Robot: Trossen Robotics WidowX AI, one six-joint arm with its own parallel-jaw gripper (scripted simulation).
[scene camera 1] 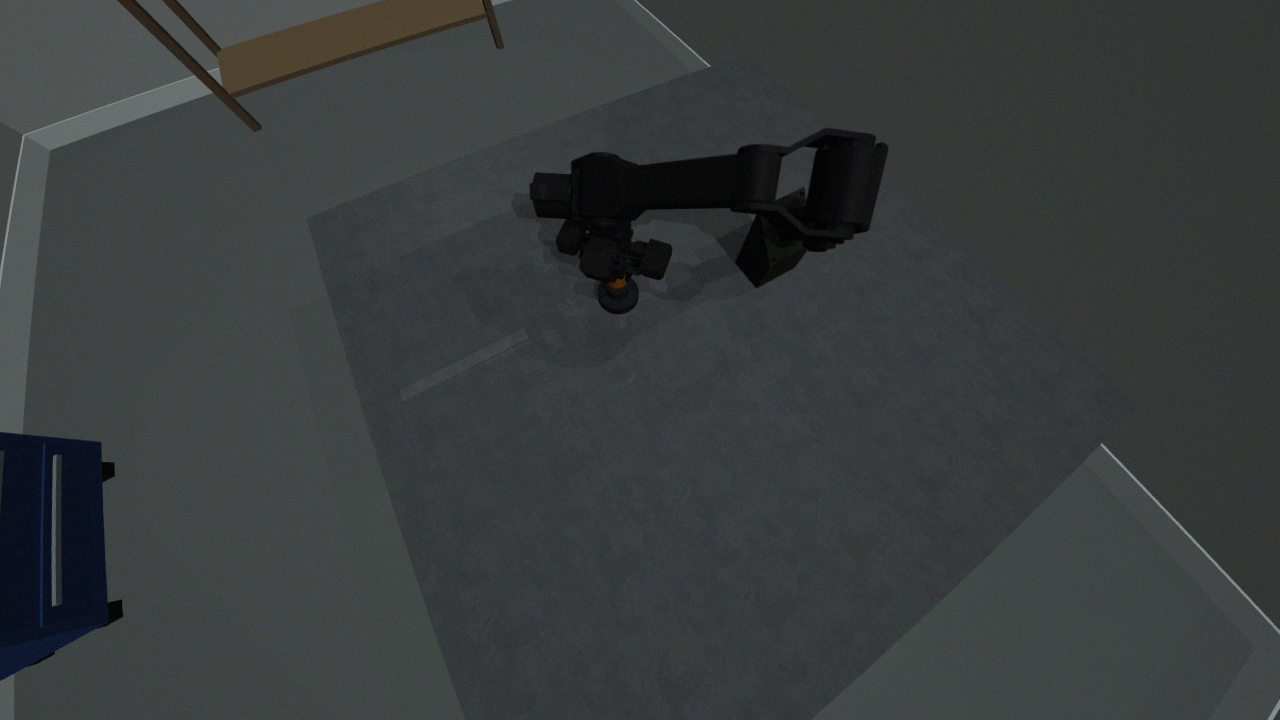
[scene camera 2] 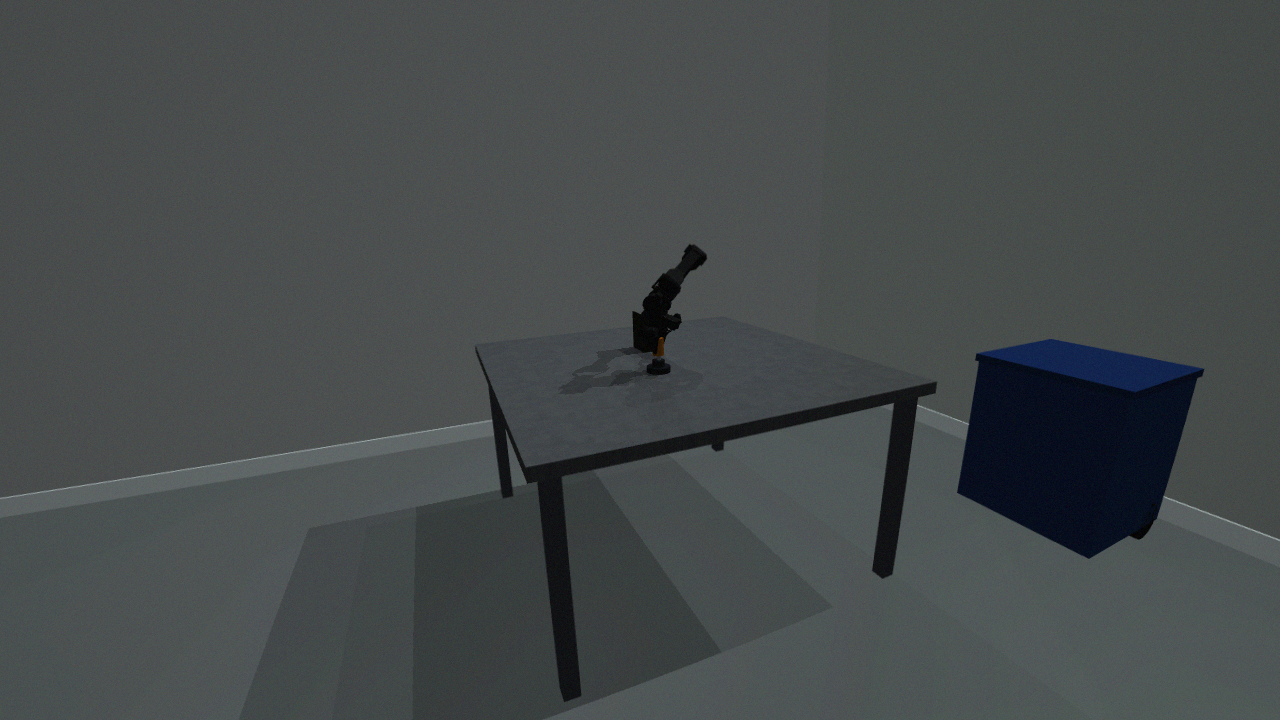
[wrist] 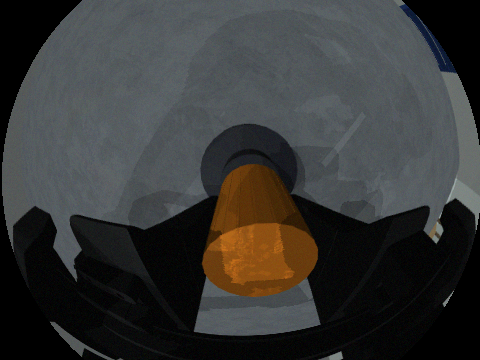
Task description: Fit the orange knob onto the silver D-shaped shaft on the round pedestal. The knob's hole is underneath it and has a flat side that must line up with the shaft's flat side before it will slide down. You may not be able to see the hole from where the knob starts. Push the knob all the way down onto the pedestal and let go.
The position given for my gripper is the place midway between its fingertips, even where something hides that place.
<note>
My gripper (scene camera 1: 616, 276) holds an orange knob (wrist: 258, 245). Also in view: a pedestal (scene camera 1: 622, 300).
My gripper shows as well in scene camera 2 (scene camera 2: 657, 352) and in the wrist view (wrist: 253, 202). The pedestal also shows in the wrist view (wrist: 243, 144).
</note>
